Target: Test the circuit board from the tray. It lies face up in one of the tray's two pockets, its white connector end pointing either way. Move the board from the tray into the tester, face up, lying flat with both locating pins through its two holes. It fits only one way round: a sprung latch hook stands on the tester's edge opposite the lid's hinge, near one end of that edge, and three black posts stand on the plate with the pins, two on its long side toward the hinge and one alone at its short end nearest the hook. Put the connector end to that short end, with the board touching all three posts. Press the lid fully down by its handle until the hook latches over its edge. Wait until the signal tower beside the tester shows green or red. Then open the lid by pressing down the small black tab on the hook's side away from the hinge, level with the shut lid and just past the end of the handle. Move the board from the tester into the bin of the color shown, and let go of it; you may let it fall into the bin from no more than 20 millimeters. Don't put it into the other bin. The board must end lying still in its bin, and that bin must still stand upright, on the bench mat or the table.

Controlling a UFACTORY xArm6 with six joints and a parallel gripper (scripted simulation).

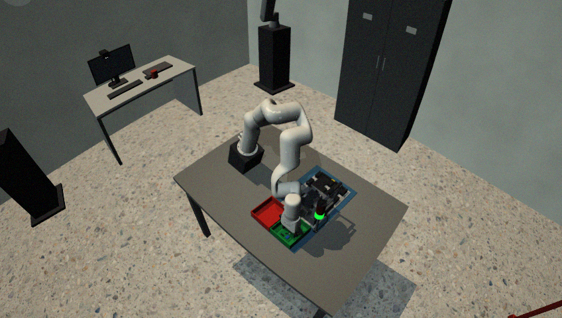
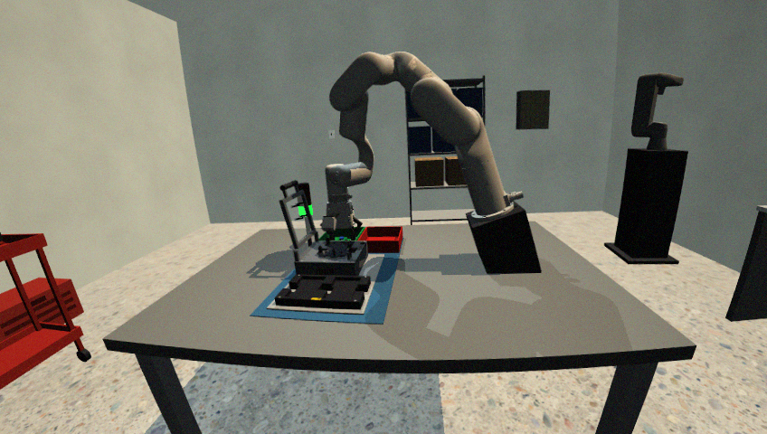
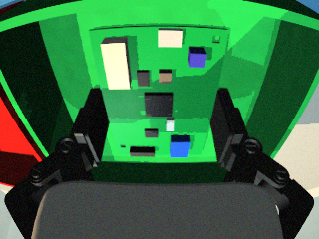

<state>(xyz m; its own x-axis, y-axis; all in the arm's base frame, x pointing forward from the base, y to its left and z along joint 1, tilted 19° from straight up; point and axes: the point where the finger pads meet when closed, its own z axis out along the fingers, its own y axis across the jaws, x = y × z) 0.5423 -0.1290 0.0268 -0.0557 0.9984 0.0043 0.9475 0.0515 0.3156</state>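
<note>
Now: hand right at the green bin. Also, from my hand: green circuit board 10 mm below; then tester plate 200 mm to the left, 50 mm behind, 50 mm above; then red bin 150 mm behind, 10 mm to the right.
</note>
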